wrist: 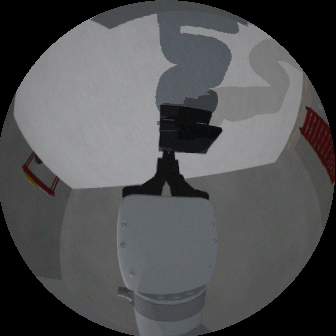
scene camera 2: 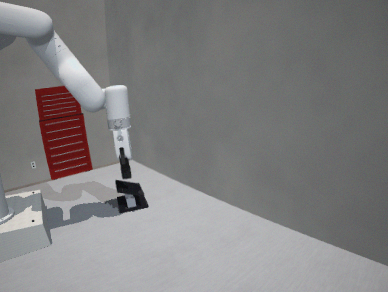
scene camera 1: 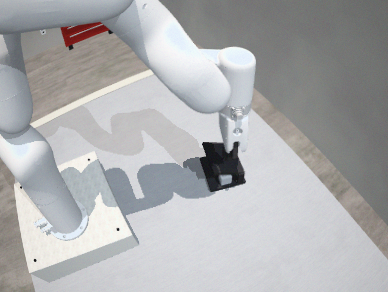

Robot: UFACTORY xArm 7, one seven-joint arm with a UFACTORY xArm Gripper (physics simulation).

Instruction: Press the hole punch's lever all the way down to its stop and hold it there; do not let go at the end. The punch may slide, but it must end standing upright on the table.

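Places are measured from the arm's base along level axes (x left, y back, z up), in centimetres.
Where they show: gripper, fingertip midpoint: [wrist: 166, 156] [scene camera 2: 127, 178] [scene camera 1: 228, 158]; arm's base, link origin: [scene camera 1: 67, 219].
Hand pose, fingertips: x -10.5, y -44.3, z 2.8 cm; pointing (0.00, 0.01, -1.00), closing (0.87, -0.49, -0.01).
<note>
Each offset is from my fingertips to the top centre of the thing. "*": to the spot under its first point. Level surfaces: height alone.
The black hole punch stands upright on the table, with a pale metal part @(* dx -0.8, dy +0.8, dz -8.1 cm) [scene camera 1: 226, 179] [scene camera 2: 131, 202] showing between its base @(* dx +0.0, dy +3.9, dz -10.7 cm) [scene camera 1: 215, 188] [scene camera 2: 142, 206] [wrist: 185, 114] and its lever @(dx +3.9, dy -1.8, dz -3.4 cm) [scene camera 1: 212, 149] [scene camera 2: 129, 187] [wrist: 191, 139]. The lever is raised and tilted, with an open gap over the base. My gripper [scene camera 1: 230, 161] [scene camera 2: 127, 176] [wrist: 166, 156] is shut and empty, pointing down over the lever. In the scene camera 2 view, a small gap shows between the fingertips and the lever. In the scene camera 1 view, dark fingers blend with the dark lever, so contact cannot be told there.
The arm's pale base block [scene camera 1: 107, 240] [scene camera 2: 25, 240] stands on the table @(dz -11.9 cm) [scene camera 1: 240, 240] [scene camera 2: 210, 245] [wrist: 85, 100], to the left of the punch in both scene views. A grey wall [scene camera 1: 320, 65] [scene camera 2: 250, 100] rises beyond the table edge. A red cabinet [scene camera 2: 67, 145] [wrist: 320, 140] stands past the table.
</note>
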